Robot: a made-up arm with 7 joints. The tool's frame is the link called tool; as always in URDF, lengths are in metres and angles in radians. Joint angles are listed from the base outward.
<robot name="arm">
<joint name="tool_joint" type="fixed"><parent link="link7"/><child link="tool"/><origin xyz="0 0 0" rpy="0 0 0"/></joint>
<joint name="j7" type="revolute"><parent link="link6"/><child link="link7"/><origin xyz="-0.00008 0.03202 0.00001" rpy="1.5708 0 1.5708"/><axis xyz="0 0 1"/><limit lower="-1.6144" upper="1.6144"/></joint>
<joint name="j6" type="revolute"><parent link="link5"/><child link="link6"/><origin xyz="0 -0.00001 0.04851" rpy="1.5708 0 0"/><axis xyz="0 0 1"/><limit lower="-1.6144" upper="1.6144"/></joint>
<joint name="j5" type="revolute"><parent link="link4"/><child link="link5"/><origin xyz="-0.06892 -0.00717 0.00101" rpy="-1.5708 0 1.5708"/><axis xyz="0 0 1"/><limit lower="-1.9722" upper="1.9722"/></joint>
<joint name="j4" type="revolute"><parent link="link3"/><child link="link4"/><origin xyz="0 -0.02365 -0.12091" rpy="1.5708 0 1.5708"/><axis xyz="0 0 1"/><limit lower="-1.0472" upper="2.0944"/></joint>
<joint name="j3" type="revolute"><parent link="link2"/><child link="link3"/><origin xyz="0.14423 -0.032 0.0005" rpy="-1.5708 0 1.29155"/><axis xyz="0 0 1"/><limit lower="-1.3" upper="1.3"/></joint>
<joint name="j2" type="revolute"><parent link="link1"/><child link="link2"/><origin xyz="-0.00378 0.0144 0.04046" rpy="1.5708 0 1.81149"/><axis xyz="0 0 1"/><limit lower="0" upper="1.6"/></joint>
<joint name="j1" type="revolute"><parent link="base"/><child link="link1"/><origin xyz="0 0 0" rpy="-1.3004 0.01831 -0.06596"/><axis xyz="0 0 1"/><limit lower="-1.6" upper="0.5"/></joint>
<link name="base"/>
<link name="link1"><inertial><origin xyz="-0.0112 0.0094 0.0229"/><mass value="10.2"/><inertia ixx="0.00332" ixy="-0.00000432" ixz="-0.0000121" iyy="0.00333" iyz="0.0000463" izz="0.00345"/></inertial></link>
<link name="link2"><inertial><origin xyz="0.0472 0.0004 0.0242"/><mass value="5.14"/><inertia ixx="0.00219" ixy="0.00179" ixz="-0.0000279" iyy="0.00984" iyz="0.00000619" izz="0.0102"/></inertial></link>
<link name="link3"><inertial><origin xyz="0.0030 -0.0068 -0.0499"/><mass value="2.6"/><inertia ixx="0.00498" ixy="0" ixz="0" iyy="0.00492" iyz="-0.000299" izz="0.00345"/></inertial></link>
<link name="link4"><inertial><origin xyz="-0.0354 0.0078 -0.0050"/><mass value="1.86"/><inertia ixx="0.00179" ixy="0.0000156" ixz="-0.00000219" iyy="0.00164" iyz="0" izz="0.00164"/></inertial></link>
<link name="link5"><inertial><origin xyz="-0.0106 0.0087 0.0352"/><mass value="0.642"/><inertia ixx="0.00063" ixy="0" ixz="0" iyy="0.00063" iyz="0" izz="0.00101"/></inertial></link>
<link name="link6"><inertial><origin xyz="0.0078 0.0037 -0.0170"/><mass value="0.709"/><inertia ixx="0.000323" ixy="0" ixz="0" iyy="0.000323" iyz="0" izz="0.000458"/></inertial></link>
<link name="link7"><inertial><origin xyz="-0.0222 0.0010 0.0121"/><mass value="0.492"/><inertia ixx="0.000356" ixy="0" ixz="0" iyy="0.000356" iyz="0" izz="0.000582"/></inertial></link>
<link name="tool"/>
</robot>
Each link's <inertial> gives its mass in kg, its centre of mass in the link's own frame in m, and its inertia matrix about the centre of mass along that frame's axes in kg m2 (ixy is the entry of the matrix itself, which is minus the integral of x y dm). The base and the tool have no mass. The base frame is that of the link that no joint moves.
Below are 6 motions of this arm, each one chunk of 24 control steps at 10 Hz.
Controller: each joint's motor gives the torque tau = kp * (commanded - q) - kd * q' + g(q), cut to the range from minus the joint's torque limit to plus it. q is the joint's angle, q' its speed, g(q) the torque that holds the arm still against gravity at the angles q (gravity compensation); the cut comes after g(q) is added. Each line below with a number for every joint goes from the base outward.
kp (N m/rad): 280 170 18 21 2.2 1.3 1.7
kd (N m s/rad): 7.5 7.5 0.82 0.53 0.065 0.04 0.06
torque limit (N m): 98 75 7.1 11 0.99 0.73 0.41
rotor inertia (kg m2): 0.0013 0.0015 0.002 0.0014 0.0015 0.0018 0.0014
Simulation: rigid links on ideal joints. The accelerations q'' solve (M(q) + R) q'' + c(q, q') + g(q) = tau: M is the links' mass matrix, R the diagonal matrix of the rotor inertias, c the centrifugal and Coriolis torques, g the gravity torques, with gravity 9.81 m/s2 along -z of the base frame. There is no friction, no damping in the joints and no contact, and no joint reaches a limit. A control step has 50 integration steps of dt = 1/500 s. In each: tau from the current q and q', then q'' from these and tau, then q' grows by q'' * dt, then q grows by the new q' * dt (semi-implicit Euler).
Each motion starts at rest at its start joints. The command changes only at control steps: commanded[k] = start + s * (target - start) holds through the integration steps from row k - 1 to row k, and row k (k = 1, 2, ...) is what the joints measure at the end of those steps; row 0 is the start. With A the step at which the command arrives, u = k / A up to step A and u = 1 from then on. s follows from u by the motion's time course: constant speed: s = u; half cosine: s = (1 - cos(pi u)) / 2; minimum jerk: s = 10 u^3 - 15 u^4 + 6 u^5; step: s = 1 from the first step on.
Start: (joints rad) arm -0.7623 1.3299 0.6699 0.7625 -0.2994 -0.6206 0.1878
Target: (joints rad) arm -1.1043 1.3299 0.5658 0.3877 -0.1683 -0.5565 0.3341
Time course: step
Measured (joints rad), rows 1 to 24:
1: -1.1211 1.3028 0.4830 0.3070 -0.1029 -0.4256 0.3711
2: -1.1099 1.3378 0.5462 0.3327 -0.2983 -0.6014 0.3885
3: -1.1015 1.3362 0.6072 0.4266 -0.1195 -0.5567 0.2958
4: -1.1052 1.3295 0.5596 0.3752 -0.1700 -0.5368 0.3401
5: -1.1040 1.3274 0.5580 0.3890 -0.1760 -0.5715 0.3397
6: -1.1041 1.3295 0.5656 0.3900 -0.1594 -0.5533 0.3312
7: -1.1045 1.3308 0.5678 0.3860 -0.1728 -0.5541 0.3343
8: -1.1043 1.3303 0.5669 0.3876 -0.1692 -0.5586 0.3340
9: -1.1042 1.3296 0.5651 0.3881 -0.1667 -0.5560 0.3341
10: -1.1043 1.3297 0.5652 0.3877 -0.1684 -0.5563 0.3343
11: -1.1043 1.3300 0.5660 0.3876 -0.1685 -0.5568 0.3340
12: -1.1043 1.3300 0.5660 0.3877 -0.1684 -0.5564 0.3340
13: -1.1043 1.3299 0.5658 0.3877 -0.1683 -0.5565 0.3341
14: -1.1043 1.3299 0.5657 0.3877 -0.1682 -0.5565 0.3341
15: -1.1043 1.3299 0.5658 0.3877 -0.1683 -0.5565 0.3341
16: -1.1043 1.3299 0.5658 0.3877 -0.1683 -0.5565 0.3341
17: -1.1043 1.3299 0.5658 0.3877 -0.1683 -0.5565 0.3341
18: -1.1043 1.3299 0.5658 0.3877 -0.1683 -0.5565 0.3341
19: -1.1043 1.3299 0.5658 0.3877 -0.1683 -0.5565 0.3341
20: -1.1043 1.3299 0.5658 0.3877 -0.1683 -0.5565 0.3341
21: -1.1043 1.3299 0.5658 0.3877 -0.1683 -0.5565 0.3341
22: -1.1043 1.3299 0.5658 0.3877 -0.1683 -0.5565 0.3341
23: -1.1043 1.3299 0.5658 0.3877 -0.1683 -0.5565 0.3341
24: -1.1043 1.3299 0.5658 0.3877 -0.1683 -0.5565 0.3341

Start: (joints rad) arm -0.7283 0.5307 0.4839 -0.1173 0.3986 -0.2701 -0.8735
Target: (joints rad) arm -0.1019 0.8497 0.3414 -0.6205 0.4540 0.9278 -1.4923
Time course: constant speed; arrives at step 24
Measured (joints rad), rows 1 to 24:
1: -0.6974 0.5417 0.4727 -0.1448 0.4008 -0.2153 -0.9029
2: -0.6705 0.5563 0.4765 -0.1604 0.4061 -0.1660 -0.9268
3: -0.6454 0.5708 0.4724 -0.1847 0.4068 -0.1108 -0.9549
4: -0.6190 0.5834 0.4644 -0.2051 0.4084 -0.0654 -0.9799
5: -0.5929 0.5963 0.4571 -0.2256 0.4117 -0.0149 -1.0051
6: -0.5669 0.6098 0.4516 -0.2470 0.4133 0.0359 -1.0311
7: -0.5408 0.6232 0.4462 -0.2679 0.4156 0.0855 -1.0569
8: -0.5147 0.6364 0.4400 -0.2889 0.4179 0.1356 -1.0825
9: -0.4886 0.6497 0.4338 -0.3099 0.4200 0.1854 -1.1082
10: -0.4625 0.6630 0.4278 -0.3309 0.4222 0.2354 -1.1339
11: -0.4364 0.6763 0.4219 -0.3519 0.4244 0.2854 -1.1596
12: -0.4103 0.6896 0.4159 -0.3730 0.4266 0.3354 -1.1853
13: -0.3842 0.7029 0.4099 -0.3940 0.4288 0.3854 -1.2110
14: -0.3582 0.7161 0.4039 -0.4150 0.4309 0.4354 -1.2367
15: -0.3321 0.7294 0.3979 -0.4360 0.4331 0.4855 -1.2625
16: -0.3060 0.7427 0.3919 -0.4570 0.4353 0.5355 -1.2882
17: -0.2799 0.7560 0.3859 -0.4781 0.4375 0.5856 -1.3139
18: -0.2539 0.7693 0.3799 -0.4991 0.4397 0.6356 -1.3396
19: -0.2278 0.7826 0.3739 -0.5201 0.4419 0.6857 -1.3654
20: -0.2017 0.7959 0.3679 -0.5412 0.4440 0.7358 -1.3911
21: -0.1757 0.8092 0.3619 -0.5622 0.4462 0.7859 -1.4168
22: -0.1496 0.8225 0.3559 -0.5833 0.4484 0.8361 -1.4426
23: -0.1236 0.8358 0.3499 -0.6043 0.4506 0.8862 -1.4684
24: -0.0975 0.8491 0.3439 -0.6254 0.4528 0.9363 -1.4941

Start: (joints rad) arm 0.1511 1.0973 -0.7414 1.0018 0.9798 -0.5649 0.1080
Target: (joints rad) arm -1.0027 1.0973 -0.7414 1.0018 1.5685 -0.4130 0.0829
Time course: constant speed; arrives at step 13
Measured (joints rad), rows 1 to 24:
1: 0.0561 1.0961 -0.7429 0.9906 1.0647 -0.5537 0.1185
2: -0.0424 1.0960 -0.7127 0.9620 1.0790 -0.5210 0.0882
3: -0.1260 1.0974 -0.7199 0.9792 1.1294 -0.5184 0.0976
4: -0.2140 1.0983 -0.7244 0.9819 1.1885 -0.5131 0.0988
5: -0.3044 1.0973 -0.7211 0.9755 1.2236 -0.4956 0.0929
6: -0.3927 1.0969 -0.7217 0.9764 1.2690 -0.4846 0.0916
7: -0.4812 1.0974 -0.7224 0.9780 1.3173 -0.4752 0.0907
8: -0.5702 1.0975 -0.7218 0.9773 1.3618 -0.4627 0.0886
9: -0.6589 1.0973 -0.7219 0.9770 1.4066 -0.4511 0.0867
10: -0.7476 1.0973 -0.7221 0.9772 1.4521 -0.4401 0.0850
11: -0.8364 1.0974 -0.7221 0.9772 1.4975 -0.4286 0.0832
12: -0.9251 1.0974 -0.7220 0.9771 1.5427 -0.4171 0.0814
13: -1.0139 1.0974 -0.7221 0.9771 1.5880 -0.4057 0.0797
14: -1.0080 1.0988 -0.7208 0.9879 1.5708 -0.3856 0.0703
15: -0.9976 1.0977 -0.7507 1.0176 1.5647 -0.4258 0.0918
16: -1.0033 1.0970 -0.7430 0.9989 1.5717 -0.4205 0.0828
17: -1.0038 1.0967 -0.7387 0.9979 1.5662 -0.4039 0.0800
18: -1.0021 1.0975 -0.7422 1.0041 1.5687 -0.4145 0.0841
19: -1.0026 1.0976 -0.7416 1.0023 1.5695 -0.4155 0.0833
20: -1.0029 1.0972 -0.7410 1.0010 1.5680 -0.4113 0.0824
21: -1.0026 1.0972 -0.7416 1.0019 1.5683 -0.4129 0.0829
22: -1.0027 1.0973 -0.7415 1.0020 1.5687 -0.4136 0.0830
23: -1.0027 1.0973 -0.7413 1.0017 1.5685 -0.4128 0.0829
24: -1.0027 1.0973 -0.7414 1.0018 1.5685 -0.4129 0.0829

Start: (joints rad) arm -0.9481 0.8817 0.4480 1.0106 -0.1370 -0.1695 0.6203
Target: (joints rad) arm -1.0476 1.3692 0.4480 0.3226 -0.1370 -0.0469 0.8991
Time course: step
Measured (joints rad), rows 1 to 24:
1: -1.0454 1.2608 0.1867 0.4222 0.2617 0.2731 0.9926
2: -1.0728 1.4712 0.7049 0.2086 -0.3774 -0.1028 0.9819
3: -1.0541 1.4251 0.6444 0.3074 -0.3271 -0.1976 0.8726
4: -1.0424 1.3473 0.3777 0.3567 -0.0171 0.0659 0.9265
5: -1.0426 1.3393 0.3573 0.3393 -0.1014 -0.0098 0.9123
6: -1.0495 1.3715 0.4519 0.3101 -0.1646 -0.0850 0.8972
7: -1.0496 1.3816 0.4862 0.3173 -0.1566 -0.0515 0.8952
8: -1.0475 1.3710 0.4546 0.3247 -0.1335 -0.0379 0.8991
9: -1.0468 1.3647 0.4344 0.3251 -0.1286 -0.0460 0.9009
10: -1.0474 1.3674 0.4423 0.3228 -0.1359 -0.0474 0.8995
11: -1.0479 1.3705 0.4520 0.3216 -0.1401 -0.0475 0.8986
12: -1.0477 1.3702 0.4511 0.3222 -0.1384 -0.0476 0.8988
13: -1.0475 1.3689 0.4472 0.3230 -0.1360 -0.0465 0.8992
14: -1.0475 1.3687 0.4466 0.3229 -0.1362 -0.0464 0.8993
15: -1.0476 1.3692 0.4480 0.3225 -0.1372 -0.0471 0.8991
16: -1.0476 1.3694 0.4486 0.3225 -0.1374 -0.0471 0.8990
17: -1.0476 1.3692 0.4481 0.3226 -0.1370 -0.0468 0.8991
18: -1.0476 1.3691 0.4478 0.3226 -0.1369 -0.0468 0.8991
19: -1.0476 1.3692 0.4479 0.3226 -0.1370 -0.0469 0.8991
20: -1.0476 1.3692 0.4481 0.3226 -0.1371 -0.0469 0.8991
21: -1.0476 1.3692 0.4481 0.3226 -0.1370 -0.0469 0.8991
22: -1.0476 1.3692 0.4480 0.3226 -0.1370 -0.0469 0.8991
23: -1.0476 1.3692 0.4480 0.3226 -0.1370 -0.0469 0.8991
24: -1.0476 1.3692 0.4480 0.3226 -0.1370 -0.0469 0.8991

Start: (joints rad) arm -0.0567 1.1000 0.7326 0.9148 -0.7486 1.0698 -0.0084
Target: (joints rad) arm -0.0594 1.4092 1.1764 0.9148 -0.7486 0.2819 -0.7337
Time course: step
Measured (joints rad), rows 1 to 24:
1: -0.0556 1.3243 0.9469 1.0031 -0.5487 0.5573 -0.6753
2: -0.0639 1.4852 1.2626 0.7689 -0.8880 0.0421 -0.8063
3: -0.0615 1.4607 1.2265 0.8520 -0.7827 0.1734 -0.7150
4: -0.0576 1.3878 1.1549 0.9734 -0.7009 0.3990 -0.7436
5: -0.0582 1.3842 1.1555 0.9508 -0.7362 0.3496 -0.7421
6: -0.0601 1.4144 1.1793 0.8959 -0.7560 0.2468 -0.7317
7: -0.0600 1.4203 1.1860 0.8975 -0.7567 0.2519 -0.7313
8: -0.0592 1.4087 1.1768 0.9201 -0.7474 0.2921 -0.7348
9: -0.0591 1.4046 1.1724 0.9227 -0.7441 0.2958 -0.7348
10: -0.0594 1.4087 1.1756 0.9138 -0.7487 0.2801 -0.7335
11: -0.0595 1.4110 1.1779 0.9114 -0.7504 0.2760 -0.7333
12: -0.0594 1.4097 1.1769 0.9147 -0.7488 0.2817 -0.7337
13: -0.0594 1.4085 1.1759 0.9162 -0.7479 0.2843 -0.7339
14: -0.0594 1.4089 1.1761 0.9151 -0.7484 0.2824 -0.7337
15: -0.0594 1.4094 1.1766 0.9143 -0.7489 0.2810 -0.7336
16: -0.0594 1.4094 1.1766 0.9146 -0.7487 0.2816 -0.7337
17: -0.0594 1.4091 1.1764 0.9150 -0.7485 0.2822 -0.7337
18: -0.0594 1.4091 1.1763 0.9149 -0.7485 0.2821 -0.7337
19: -0.0594 1.4092 1.1764 0.9147 -0.7486 0.2818 -0.7337
20: -0.0594 1.4092 1.1764 0.9147 -0.7486 0.2818 -0.7337
21: -0.0594 1.4092 1.1764 0.9148 -0.7486 0.2819 -0.7337
22: -0.0594 1.4092 1.1764 0.9148 -0.7486 0.2819 -0.7337
23: -0.0594 1.4092 1.1764 0.9148 -0.7486 0.2819 -0.7337
24: -0.0594 1.4092 1.1764 0.9148 -0.7486 0.2819 -0.7337

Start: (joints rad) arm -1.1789 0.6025 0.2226 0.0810 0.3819 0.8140 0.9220
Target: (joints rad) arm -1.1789 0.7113 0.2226 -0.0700 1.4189 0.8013 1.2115
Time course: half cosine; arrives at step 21
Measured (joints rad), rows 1 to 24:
1: -1.1789 0.6030 0.2223 0.0800 0.3884 0.8138 0.9237
2: -1.1789 0.6047 0.2219 0.0771 0.4076 0.8133 0.9290
3: -1.1789 0.6077 0.2222 0.0727 0.4382 0.8127 0.9374
4: -1.1790 0.6118 0.2226 0.0668 0.4790 0.8123 0.9486
5: -1.1790 0.6169 0.2229 0.0595 0.5291 0.8116 0.9624
6: -1.1790 0.6229 0.2230 0.0510 0.5875 0.8107 0.9786
7: -1.1790 0.6297 0.2231 0.0414 0.6529 0.8099 0.9968
8: -1.1790 0.6370 0.2234 0.0311 0.7239 0.8090 1.0166
9: -1.1790 0.6448 0.2236 0.0202 0.7988 0.8081 1.0374
10: -1.1790 0.6529 0.2237 0.0089 0.8760 0.8072 1.0590
11: -1.1790 0.6611 0.2239 -0.0025 0.9538 0.8063 1.0807
12: -1.1790 0.6691 0.2240 -0.0136 1.0304 0.8055 1.1021
13: -1.1790 0.6769 0.2241 -0.0244 1.1041 0.8047 1.1227
14: -1.1790 0.6843 0.2242 -0.0345 1.1732 0.8040 1.1421
15: -1.1790 0.6910 0.2242 -0.0437 1.2362 0.8034 1.1598
16: -1.1790 0.6970 0.2242 -0.0518 1.2918 0.8029 1.1754
17: -1.1790 0.7021 0.2241 -0.0585 1.3386 0.8024 1.1886
18: -1.1790 0.7062 0.2240 -0.0639 1.3756 0.8021 1.1991
19: -1.1790 0.7091 0.2239 -0.0677 1.4020 0.8020 1.2066
20: -1.1790 0.7109 0.2237 -0.0698 1.4171 0.8019 1.2110
21: -1.1789 0.7115 0.2235 -0.0703 1.4208 0.8020 1.2121
22: -1.1789 0.7114 0.2229 -0.0700 1.4189 0.8016 1.2116
23: -1.1789 0.7112 0.2223 -0.0699 1.4184 0.8009 1.2113
24: -1.1789 0.7112 0.2224 -0.0700 1.4187 0.8009 1.2114

